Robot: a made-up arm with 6 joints.
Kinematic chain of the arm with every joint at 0, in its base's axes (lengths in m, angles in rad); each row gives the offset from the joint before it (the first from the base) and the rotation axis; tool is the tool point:
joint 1: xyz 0 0 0.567 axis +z
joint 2: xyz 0.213 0 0 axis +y
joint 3: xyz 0 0 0.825 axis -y
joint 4: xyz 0 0 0.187 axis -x
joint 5: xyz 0.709 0 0 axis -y
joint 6: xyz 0.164 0 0 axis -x
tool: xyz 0 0 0
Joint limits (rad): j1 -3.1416..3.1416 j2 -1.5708..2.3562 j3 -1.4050..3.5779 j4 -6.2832..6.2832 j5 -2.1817..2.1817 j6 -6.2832..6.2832
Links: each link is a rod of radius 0.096 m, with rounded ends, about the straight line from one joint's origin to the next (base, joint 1, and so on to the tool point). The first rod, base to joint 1, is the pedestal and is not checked.
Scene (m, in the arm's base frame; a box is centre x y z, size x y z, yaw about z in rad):
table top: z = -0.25
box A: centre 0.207 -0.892 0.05 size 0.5 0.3 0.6 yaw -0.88
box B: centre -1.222 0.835 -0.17 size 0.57 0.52 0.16 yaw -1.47
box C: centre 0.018 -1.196 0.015 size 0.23 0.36 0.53 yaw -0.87
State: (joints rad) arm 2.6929 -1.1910 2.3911 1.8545 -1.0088 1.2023
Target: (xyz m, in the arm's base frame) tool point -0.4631 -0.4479 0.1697
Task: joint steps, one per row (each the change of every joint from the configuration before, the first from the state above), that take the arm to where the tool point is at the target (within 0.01 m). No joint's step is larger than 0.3 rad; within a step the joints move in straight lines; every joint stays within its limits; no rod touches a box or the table.
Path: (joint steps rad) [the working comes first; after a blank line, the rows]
Joints at the target: 0.6030 -1.0085 3.2140 2.1801 -0.9115 1.2023
Straight joint move there: touches box A, box C.

1: -0.2506 0.0653 0.0262 0.0872 -0.0329 0.0558
2: -0.2506 0.0653 0.0262 0.0873 -0.0328 0.0558
3: -0.2506 0.0653 0.0262 0.0872 -0.0329 0.0558
4: -0.2506 0.0653 0.0262 0.0873 -0.0329 0.0558
5: -0.2506 0.0652 0.0262 0.0872 -0.0329 0.0558
6: -0.2790 -0.0479 0.2306 -0.0369 0.0873 -0.0930
7: -0.2790 -0.0480 0.2306 -0.0369 0.0872 -0.0930
8: -0.2789 -0.0480 0.2307 -0.0368 0.0872 -0.0930

